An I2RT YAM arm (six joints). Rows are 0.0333 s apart.
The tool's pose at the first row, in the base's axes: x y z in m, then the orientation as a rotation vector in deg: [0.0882 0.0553 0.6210 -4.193 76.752 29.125]
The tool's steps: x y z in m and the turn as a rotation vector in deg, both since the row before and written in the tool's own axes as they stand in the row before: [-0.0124 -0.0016 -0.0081 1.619 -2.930 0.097]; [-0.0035 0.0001 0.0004 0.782 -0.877 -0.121]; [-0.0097 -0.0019 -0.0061 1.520 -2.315 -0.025]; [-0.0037 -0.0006 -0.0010 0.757 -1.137 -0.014]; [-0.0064 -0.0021 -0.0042 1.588 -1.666 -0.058]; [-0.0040 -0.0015 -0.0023 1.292 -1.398 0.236]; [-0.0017 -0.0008 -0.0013 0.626 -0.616 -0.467]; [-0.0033 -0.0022 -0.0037 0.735 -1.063 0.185]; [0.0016 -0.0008 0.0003 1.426 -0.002 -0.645]
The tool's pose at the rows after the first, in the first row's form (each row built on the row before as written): [0.0797 0.0473 0.6303 -2.039 74.288 28.050]; [0.0794 0.0464 0.6337 -1.248 73.607 27.406]; [0.0726 0.0398 0.6404 0.561 71.690 26.309]; [0.0710 0.0378 0.6433 1.452 70.746 25.762]; [0.0662 0.0328 0.6471 3.133 69.462 24.632]; [0.0634 0.0296 0.6494 4.674 68.371 23.956]; [0.0619 0.0281 0.6502 5.057 67.899 23.124]; [0.0581 0.0244 0.6511 6.007 67.004 22.762]; [0.0591 0.0243 0.6496 6.867 67.304 21.363]
